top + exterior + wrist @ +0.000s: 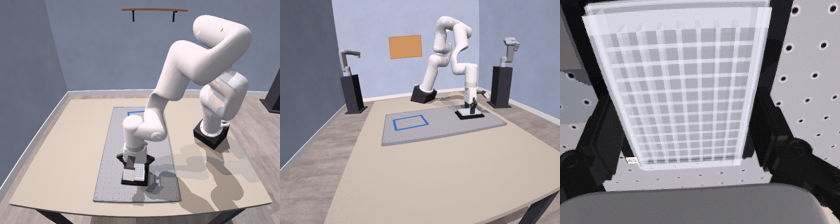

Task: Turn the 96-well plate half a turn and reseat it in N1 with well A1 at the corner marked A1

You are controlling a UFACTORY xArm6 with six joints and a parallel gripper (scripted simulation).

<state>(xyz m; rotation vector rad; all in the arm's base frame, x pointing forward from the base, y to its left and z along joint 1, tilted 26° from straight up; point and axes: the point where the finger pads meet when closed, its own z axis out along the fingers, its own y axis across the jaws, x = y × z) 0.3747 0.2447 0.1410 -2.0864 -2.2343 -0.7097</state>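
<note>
Right now my hand is 10 mm above the 96-well plate. The rest, counted from my hand: white A1 mark: 80 mm to the right, 40 mm behind, 20 mm below; black plate nest N1: 30 mm below.
</note>
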